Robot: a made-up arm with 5 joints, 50 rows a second.
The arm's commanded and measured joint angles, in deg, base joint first. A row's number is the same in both.
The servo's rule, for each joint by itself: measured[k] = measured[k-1] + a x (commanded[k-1-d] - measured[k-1]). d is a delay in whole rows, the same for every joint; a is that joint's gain. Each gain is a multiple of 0.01, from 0.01 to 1. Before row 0 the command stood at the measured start. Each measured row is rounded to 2 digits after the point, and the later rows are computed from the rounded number. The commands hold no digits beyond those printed.
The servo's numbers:
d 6
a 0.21 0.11 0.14 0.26 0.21
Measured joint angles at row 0:
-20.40 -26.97 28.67 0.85 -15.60
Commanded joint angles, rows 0 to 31:
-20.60 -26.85 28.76 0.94 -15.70
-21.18 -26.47 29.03 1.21 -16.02
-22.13 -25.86 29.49 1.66 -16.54
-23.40 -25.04 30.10 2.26 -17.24
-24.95 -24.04 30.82 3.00 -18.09
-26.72 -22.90 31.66 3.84 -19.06
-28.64 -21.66 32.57 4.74 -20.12
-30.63 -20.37 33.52 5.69 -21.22
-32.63 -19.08 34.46 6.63 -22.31
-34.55 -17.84 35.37 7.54 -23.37
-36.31 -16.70 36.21 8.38 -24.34
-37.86 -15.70 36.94 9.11 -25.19
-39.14 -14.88 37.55 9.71 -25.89
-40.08 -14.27 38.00 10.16 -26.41
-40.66 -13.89 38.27 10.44 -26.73
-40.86 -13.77 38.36 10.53 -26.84
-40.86 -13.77 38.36 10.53 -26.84
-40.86 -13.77 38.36 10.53 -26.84
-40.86 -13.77 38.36 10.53 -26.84
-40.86 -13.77 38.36 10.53 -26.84
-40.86 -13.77 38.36 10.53 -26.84
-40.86 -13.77 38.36 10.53 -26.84
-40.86 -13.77 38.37 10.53 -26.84
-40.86 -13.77 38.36 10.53 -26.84
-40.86 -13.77 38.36 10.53 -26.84
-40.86 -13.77 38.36 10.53 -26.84
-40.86 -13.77 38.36 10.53 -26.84
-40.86 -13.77 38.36 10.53 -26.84
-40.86 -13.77 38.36 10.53 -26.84
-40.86 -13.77 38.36 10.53 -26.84
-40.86 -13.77 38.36 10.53 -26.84
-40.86 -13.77 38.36 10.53 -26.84
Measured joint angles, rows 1 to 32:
-20.40 -26.97 28.67 0.85 -15.60
-20.40 -26.97 28.67 0.85 -15.60
-20.40 -26.97 28.67 0.85 -15.60
-20.40 -26.97 28.67 0.85 -15.60
-20.40 -26.97 28.67 0.85 -15.60
-20.40 -26.97 28.67 0.85 -15.60
-20.44 -26.96 28.68 0.87 -15.62
-20.60 -26.91 28.73 0.96 -15.70
-20.92 -26.79 28.84 1.14 -15.88
-21.44 -26.60 29.02 1.43 -16.17
-22.18 -26.32 29.27 1.84 -16.57
-23.13 -25.94 29.60 2.36 -17.09
-24.29 -25.47 30.02 2.98 -17.73
-25.62 -24.91 30.51 3.68 -18.46
-27.09 -24.27 31.06 4.45 -19.27
-28.66 -23.56 31.66 5.25 -20.13
-30.27 -22.81 32.30 6.06 -21.01
-31.86 -22.03 32.95 6.85 -21.89
-33.39 -21.24 33.59 7.59 -22.73
-34.79 -20.47 34.21 8.26 -23.50
-36.02 -19.75 34.78 8.83 -24.18
-37.04 -19.09 35.28 9.27 -24.74
-37.84 -18.50 35.71 9.60 -25.18
-38.47 -17.98 36.08 9.84 -25.53
-38.97 -17.52 36.40 10.02 -25.81
-39.37 -17.11 36.67 10.15 -26.03
-39.68 -16.74 36.91 10.25 -26.20
-39.93 -16.41 37.11 10.32 -26.33
-40.13 -16.12 37.29 10.37 -26.44
-40.28 -15.86 37.44 10.41 -26.52
-40.40 -15.63 37.57 10.44 -26.59
-40.50 -15.43 37.68 10.46 -26.64

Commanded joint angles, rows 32 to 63:
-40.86 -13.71 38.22 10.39 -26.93
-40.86 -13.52 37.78 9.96 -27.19
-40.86 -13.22 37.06 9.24 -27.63
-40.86 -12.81 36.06 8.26 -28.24
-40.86 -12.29 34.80 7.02 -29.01
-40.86 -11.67 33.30 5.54 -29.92
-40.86 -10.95 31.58 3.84 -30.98
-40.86 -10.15 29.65 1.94 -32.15
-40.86 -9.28 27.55 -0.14 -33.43
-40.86 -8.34 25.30 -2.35 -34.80
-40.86 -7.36 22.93 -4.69 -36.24
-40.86 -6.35 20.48 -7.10 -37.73
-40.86 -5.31 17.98 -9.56 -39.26
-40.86 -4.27 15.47 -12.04 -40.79
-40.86 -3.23 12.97 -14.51 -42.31
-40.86 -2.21 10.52 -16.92 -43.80
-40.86 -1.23 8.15 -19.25 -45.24
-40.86 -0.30 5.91 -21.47 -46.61
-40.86 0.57 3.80 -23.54 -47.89
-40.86 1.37 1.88 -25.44 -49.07
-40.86 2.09 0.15 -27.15 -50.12
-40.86 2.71 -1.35 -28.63 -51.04
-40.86 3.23 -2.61 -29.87 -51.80
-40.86 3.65 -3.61 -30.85 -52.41
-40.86 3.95 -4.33 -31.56 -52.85
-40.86 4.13 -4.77 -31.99 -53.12
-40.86 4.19 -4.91 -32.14 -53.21
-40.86 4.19 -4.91 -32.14 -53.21
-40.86 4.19 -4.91 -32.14 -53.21
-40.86 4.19 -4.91 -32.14 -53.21
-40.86 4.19 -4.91 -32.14 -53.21
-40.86 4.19 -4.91 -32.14 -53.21
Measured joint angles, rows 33 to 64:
-40.58 -15.25 37.78 10.48 -26.68
-40.64 -15.09 37.86 10.49 -26.71
-40.69 -14.94 37.93 10.50 -26.74
-40.73 -14.81 37.99 10.51 -26.76
-40.76 -14.70 38.04 10.52 -26.78
-40.78 -14.60 38.08 10.52 -26.79
-40.80 -14.50 38.10 10.49 -26.82
-40.81 -14.39 38.06 10.35 -26.90
-40.82 -14.26 37.92 10.06 -27.05
-40.83 -14.10 37.66 9.59 -27.30
-40.84 -13.90 37.26 8.92 -27.66
-40.84 -13.65 36.71 8.04 -28.13
-40.84 -13.35 35.99 6.95 -28.73
-40.84 -13.00 35.10 5.65 -29.45
-40.84 -12.59 34.04 4.14 -30.29
-40.84 -12.12 32.82 2.45 -31.24
-40.84 -11.60 31.44 0.59 -32.29
-40.84 -11.02 29.91 -1.41 -33.43
-40.84 -10.39 28.24 -3.53 -34.65
-40.84 -9.72 26.45 -5.74 -35.94
-40.84 -9.01 24.56 -8.02 -37.28
-40.84 -8.26 22.59 -10.33 -38.65
-40.84 -7.49 20.57 -12.65 -40.03
-40.84 -6.70 18.52 -14.94 -41.41
-40.84 -5.90 16.46 -17.18 -42.77
-40.84 -5.10 14.42 -19.33 -44.09
-40.84 -4.31 12.42 -21.36 -45.36
-40.84 -3.54 10.49 -23.25 -46.55
-40.84 -2.80 8.66 -24.97 -47.65
-40.84 -2.09 6.94 -26.50 -48.65
-40.84 -1.43 5.36 -27.82 -49.53
-40.84 -0.82 3.94 -28.90 -50.28

